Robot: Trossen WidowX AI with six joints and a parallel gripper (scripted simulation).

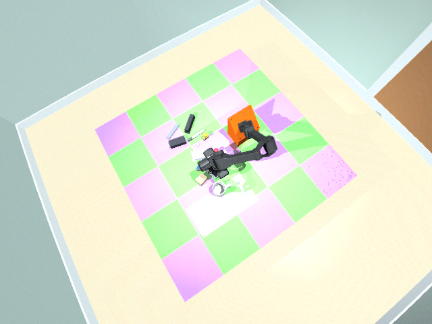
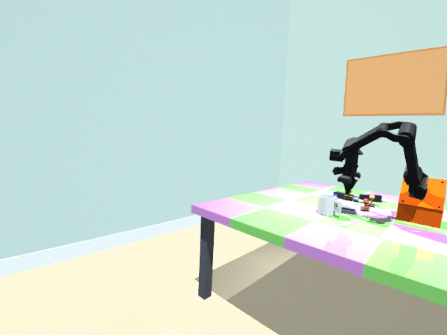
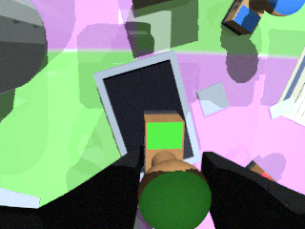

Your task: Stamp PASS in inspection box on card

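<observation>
Now: the dark ink pad 1 cm behind my gripper tip and 9 cm below it. Also, from my gripper tip: white mug 3 cm ahead, 13 cm to the left, 6 cm below; then tan block 11 cm ahead, 1 cm to the left, 7 cm below; then blue-labelled stamp 9 cm ahead, 6 cm to the right, 7 cm below.
</observation>
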